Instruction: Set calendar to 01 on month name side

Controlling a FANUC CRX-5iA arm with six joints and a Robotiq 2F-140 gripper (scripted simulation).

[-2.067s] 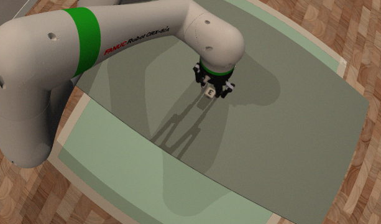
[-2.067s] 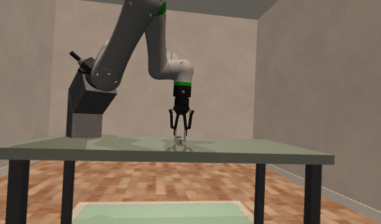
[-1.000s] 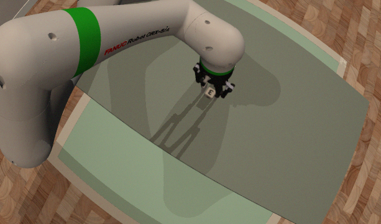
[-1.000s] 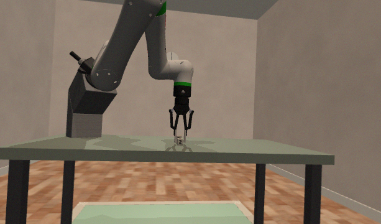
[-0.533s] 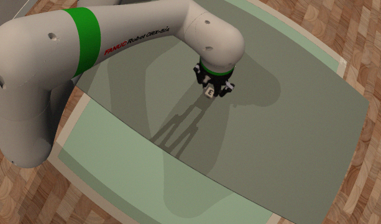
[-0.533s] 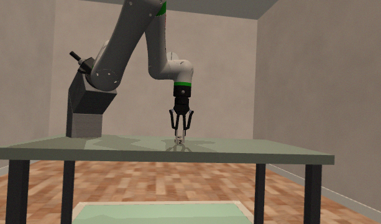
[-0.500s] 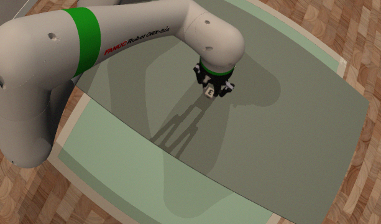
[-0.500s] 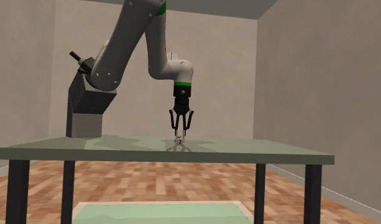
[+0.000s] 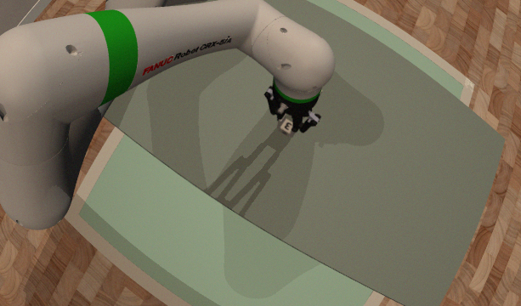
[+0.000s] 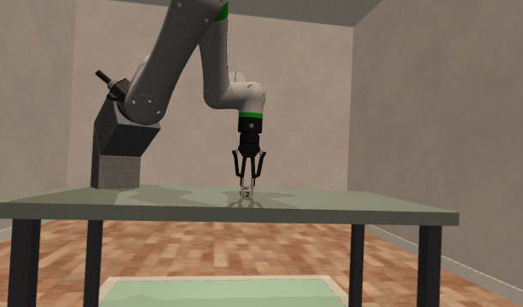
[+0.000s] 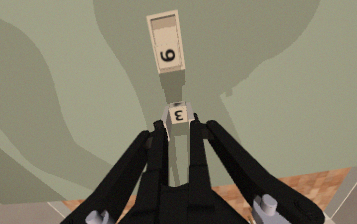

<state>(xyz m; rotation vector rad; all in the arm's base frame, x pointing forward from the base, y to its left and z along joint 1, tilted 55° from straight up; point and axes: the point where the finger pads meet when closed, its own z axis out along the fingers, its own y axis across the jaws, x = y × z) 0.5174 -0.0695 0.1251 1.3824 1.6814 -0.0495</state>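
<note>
My gripper is now 110 mm to the right of the calendar tray, 30 mm above it and 10 mm short of it.
</note>
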